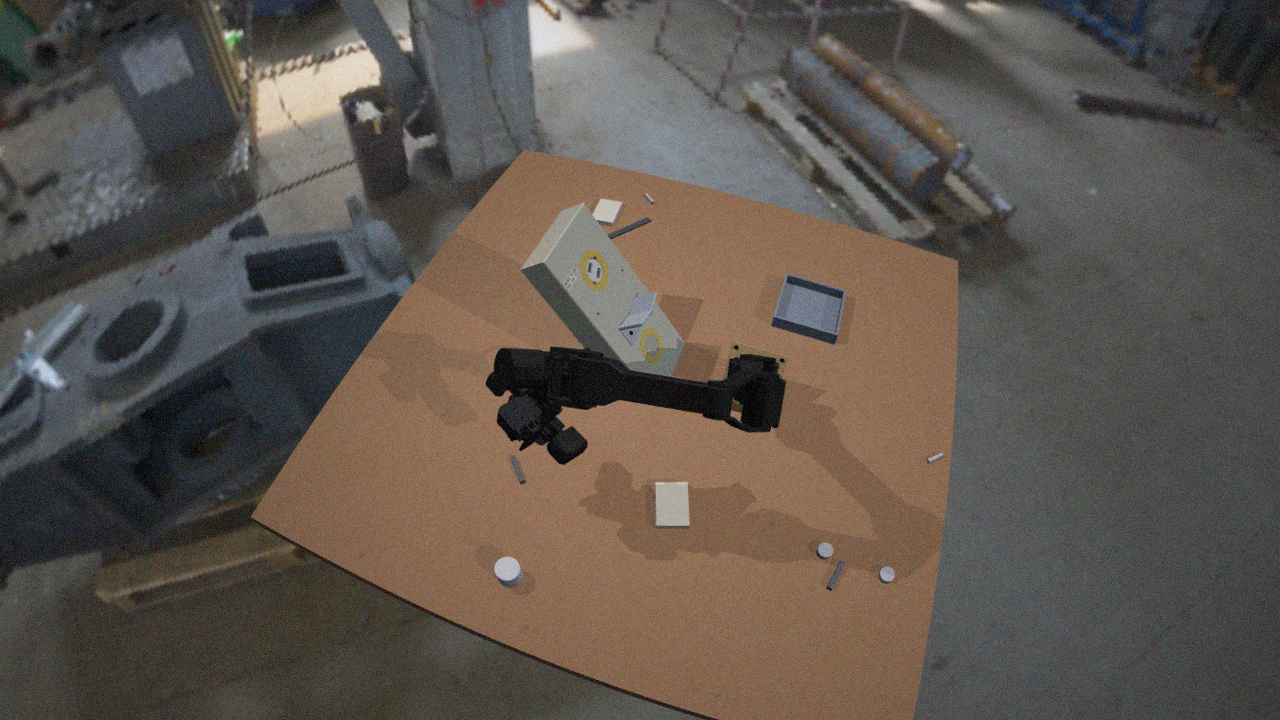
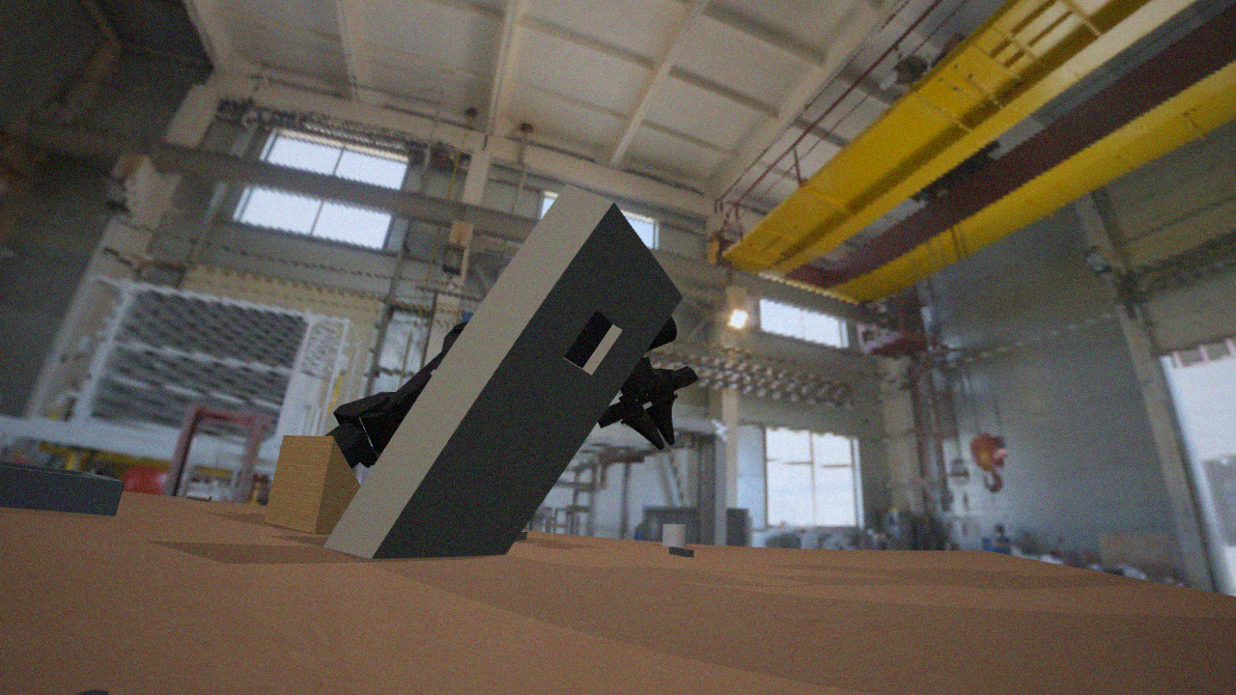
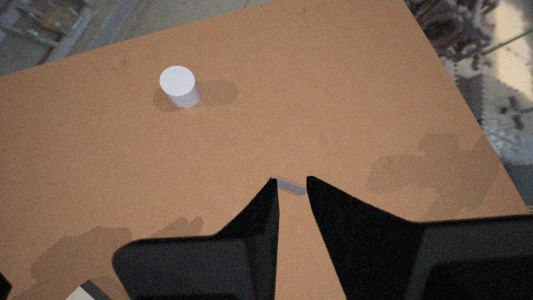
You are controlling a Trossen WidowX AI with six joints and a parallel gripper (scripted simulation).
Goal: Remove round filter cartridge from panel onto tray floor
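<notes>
My gripper tip is now 10 mm short of the round grey filter cartridge, 360 mm to the left of it and 70 mm below it. From my gripper tip the other things lie so: grey flap 90 mm behind, 350 mm to the right, 20 mm below; beige service panel 40 mm behind, 360 mm to the right, 10 mm below; grey tray 420 mm behind, 630 mm to the right, 150 mm below.
</notes>
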